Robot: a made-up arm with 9 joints. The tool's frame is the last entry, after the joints.
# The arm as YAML. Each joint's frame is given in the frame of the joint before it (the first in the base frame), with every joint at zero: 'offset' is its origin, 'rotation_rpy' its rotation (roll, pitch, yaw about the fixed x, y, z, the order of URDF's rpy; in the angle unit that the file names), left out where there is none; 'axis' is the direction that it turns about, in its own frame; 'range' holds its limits. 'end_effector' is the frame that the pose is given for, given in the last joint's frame.
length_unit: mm
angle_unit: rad
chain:
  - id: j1
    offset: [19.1, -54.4, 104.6]
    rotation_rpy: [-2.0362, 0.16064, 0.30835]
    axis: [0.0, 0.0, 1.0]
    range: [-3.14, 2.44]
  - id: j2
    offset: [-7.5, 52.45, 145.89]
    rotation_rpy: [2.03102, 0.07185, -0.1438]
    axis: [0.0, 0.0, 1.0]
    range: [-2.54, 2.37]
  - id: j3
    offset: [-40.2, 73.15, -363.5]
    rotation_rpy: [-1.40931, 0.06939, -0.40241]
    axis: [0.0, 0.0, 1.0]
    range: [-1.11, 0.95]
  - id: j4
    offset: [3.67, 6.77, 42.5]
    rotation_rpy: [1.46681, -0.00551, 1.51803]
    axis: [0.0, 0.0, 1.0]
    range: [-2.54, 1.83]
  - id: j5
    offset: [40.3, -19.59, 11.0]
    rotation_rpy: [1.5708, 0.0, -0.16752]
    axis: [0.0, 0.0, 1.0]
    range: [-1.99, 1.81]
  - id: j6
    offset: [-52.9, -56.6, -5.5]
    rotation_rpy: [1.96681, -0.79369, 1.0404]
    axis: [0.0, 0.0, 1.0]
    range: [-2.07, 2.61]
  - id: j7
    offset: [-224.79, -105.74, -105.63]
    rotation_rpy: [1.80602, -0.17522, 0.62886]
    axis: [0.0, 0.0, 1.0]
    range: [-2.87, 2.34]
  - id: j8
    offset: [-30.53, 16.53, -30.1]
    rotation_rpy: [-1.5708, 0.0, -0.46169]
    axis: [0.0, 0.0, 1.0]
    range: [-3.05, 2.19]
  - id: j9
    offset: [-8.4, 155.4, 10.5]
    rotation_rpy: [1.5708, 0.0, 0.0]
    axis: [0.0, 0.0, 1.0]
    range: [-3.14, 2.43]
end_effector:
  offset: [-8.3, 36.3, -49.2]
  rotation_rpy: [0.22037, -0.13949, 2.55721]
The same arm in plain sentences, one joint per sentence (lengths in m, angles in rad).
The arm has nine revolute joints in a row. What follows holds with every joint at zero, and every direction is one of the base frame's.
The first joint lies 0.0191 m along +x and 0.0544 m along -y and 0.1046 m along +z from the base frame's origin and rotates about the direction (-0.339604, 0.829709, -0.443005), from -3.14 to 2.44 rad.
The second joint lies 0.0566 m along -x and 0.0941 m along +y and 0.1097 m along -z from the first joint and rotates about +z, from -2.54 to 2.37 rad.
The third joint lies 0.0605 m along -x and 0.0575 m along +y and 0.3635 m along -z from the second joint and rotates about the direction (0.103798, 0.98158, 0.160397), from -1.11 to 0.95 rad.
The fourth joint lies 0.0077 m along +x and 0.0425 m along +y and 0.0001 m along -z from the third joint and rotates about +x, from -2.54 to 1.83 rad.
The fifth joint lies 0.011 m along +x and 0.0126 m along -y and 0.043 m along -z from the fourth joint and rotates about -y, from -1.99 to 1.81 rad.
The sixth joint lies 0.0566 m along -x and 0.0055 m along +y and 0.0529 m along +z from the fifth joint and rotates about the direction (-0.229492, 0.270491, -0.934969), from -2.07 to 2.61 rad.
The seventh joint lies 0.0311 m along -x and 0.2001 m along +y and 0.1785 m along +z from the sixth joint and rotates about +x, from -2.87 to 2.34 rad.
The eighth joint lies 0.0301 m along -x and 0.0347 m along +y and 0.0012 m along -z from the seventh joint and rotates about -z, from -3.05 to 2.19 rad.
The ninth joint lies 0.1554 m along -x and 0.0084 m along +y and 0.0105 m along -z from the eighth joint and rotates about +x, from -3.14 to 2.43 rad.
The tool frame, which is the frame that the pose is given for, lies 0.0492 m along -x and 0.0083 m along +y and 0.0363 m along -z from the ninth joint; its axes are the base frame's turned by roll 1.6995, pitch 0.578 and yaw 1.404 rad (as in URDF: about the fixed x, then y, then z).

